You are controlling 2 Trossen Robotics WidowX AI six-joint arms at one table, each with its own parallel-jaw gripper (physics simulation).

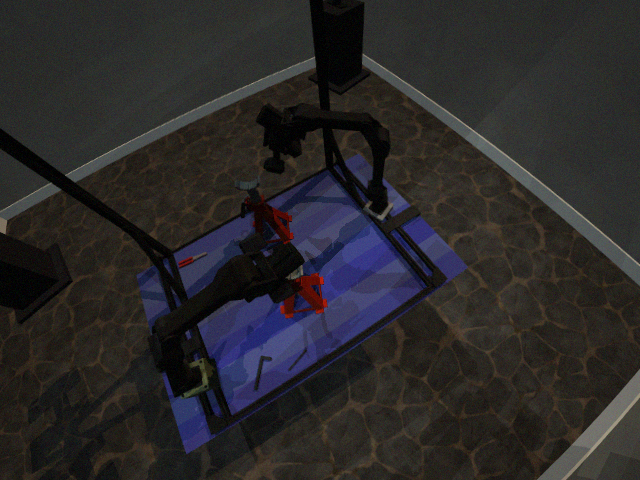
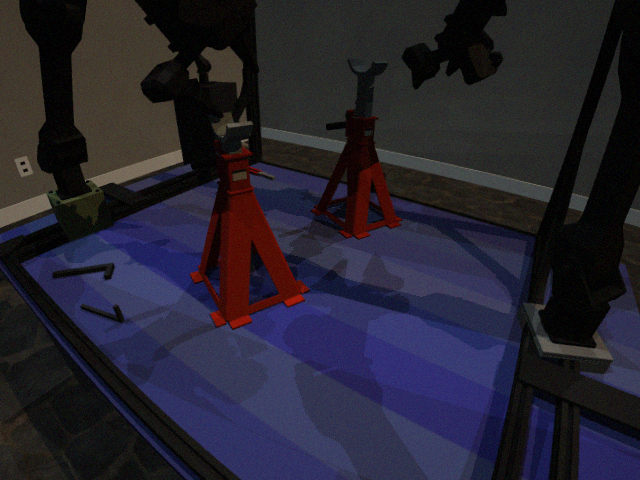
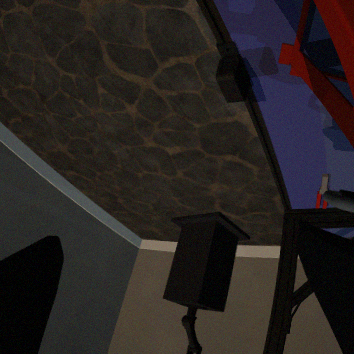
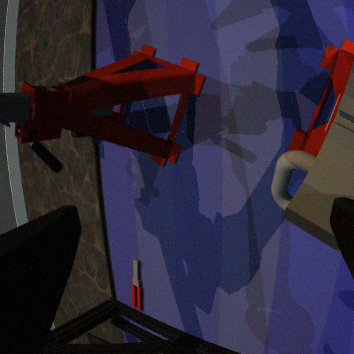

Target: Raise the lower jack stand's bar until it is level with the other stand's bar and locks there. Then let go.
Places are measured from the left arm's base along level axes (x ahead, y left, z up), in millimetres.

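Where they show: left gripper, fingertip midpoint: (image 1: 264,157) (image 2: 431,81) (image 3: 181,245); right gripper, fingertip midpoint: (image 2: 239,94) (image 4: 209,216); left arm's base at its link origin: (image 1: 378,206) (image 2: 565,328); right arm's base at its link origin: (image 1: 192,378) (image 2: 74,191).
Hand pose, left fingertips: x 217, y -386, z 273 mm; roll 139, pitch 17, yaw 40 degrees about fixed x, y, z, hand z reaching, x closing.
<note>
Each offset is from my left fingertips to the centre of the thing. Level surfaces: height alone.
Two red jack stands stand on the blue mat @(dz -303 mm) (image 2: 413,361) (image 1: 361,269). The near stand (image 2: 243,232) (image 1: 307,296) (image 4: 328,102) has its grey bar saddle (image 2: 234,135) (image 4: 323,175) low, just above its red collar. The far stand (image 2: 359,175) (image 1: 270,216) (image 4: 105,98) (image 3: 326,70) has its bar raised, with its saddle (image 2: 367,67) (image 1: 247,184) clearly higher. My right gripper (image 2: 227,110) (image 1: 289,270) (image 4: 209,216) is open and empty; it hangs right at the low saddle, a little above it. My left gripper (image 2: 450,56) (image 1: 276,154) (image 3: 181,245) is open and empty, high beside the far stand's saddle.
Two dark hex keys @(dx +584, dy +419, dz -298 mm) (image 2: 85,270) @(dx +473, dy +487, dz -287 mm) (image 2: 103,312) (image 1: 261,369) lie near the mat's front edge. A red-handled screwdriver @(dx +450, dy -144, dz -299 mm) (image 1: 191,258) (image 4: 136,284) lies by the black frame (image 2: 129,387). Tall black posts stand at the frame's corners.
</note>
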